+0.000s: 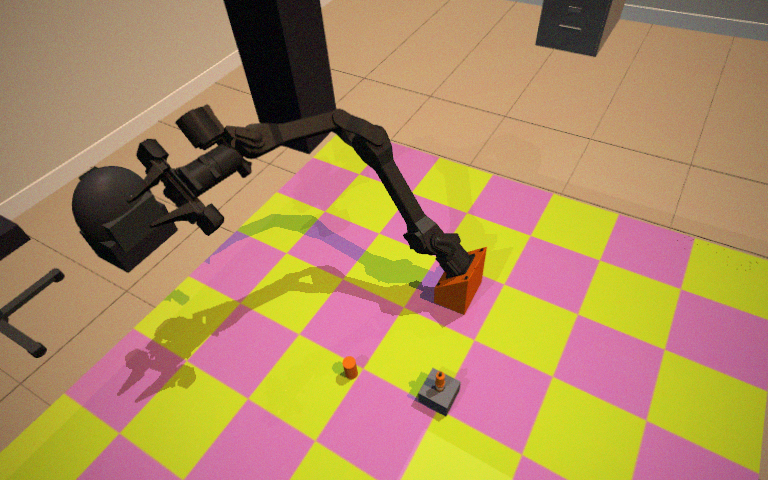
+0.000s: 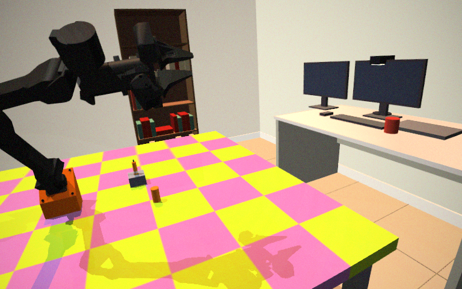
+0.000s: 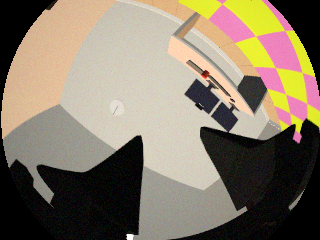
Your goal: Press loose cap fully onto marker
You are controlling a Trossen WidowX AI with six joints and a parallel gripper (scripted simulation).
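Right now my gripper tip is 80 mm past the orange cap, 310 mm to the right of it and 430 mm above it. Also, from my gripper tip: dark grey holder block 120 mm behind, 510 mm to the left, 430 mm below.
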